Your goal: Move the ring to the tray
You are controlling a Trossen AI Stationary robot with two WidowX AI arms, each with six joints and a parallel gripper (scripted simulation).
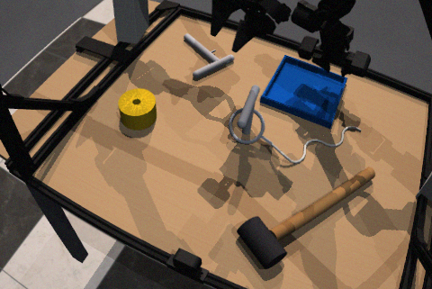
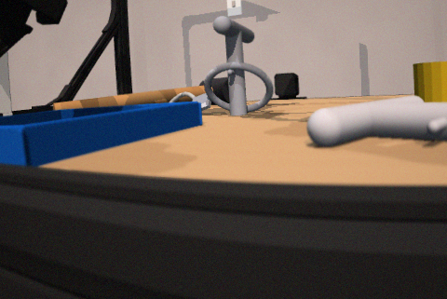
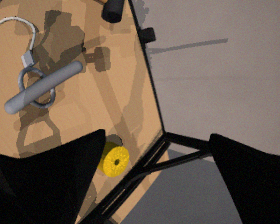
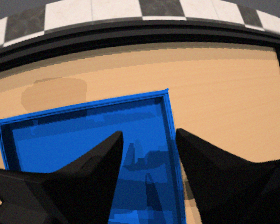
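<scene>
Right now the blue tray is 7 cm below my right hand, 6 cm behind it and 5 cm to the left of it. Also, from my right hand: yellow cylinder 38 cm behind, 34 cm to the left, 6 cm below; grey t-shaped piece 33 cm to the left, 10 cm behind, 7 cm below.
</scene>
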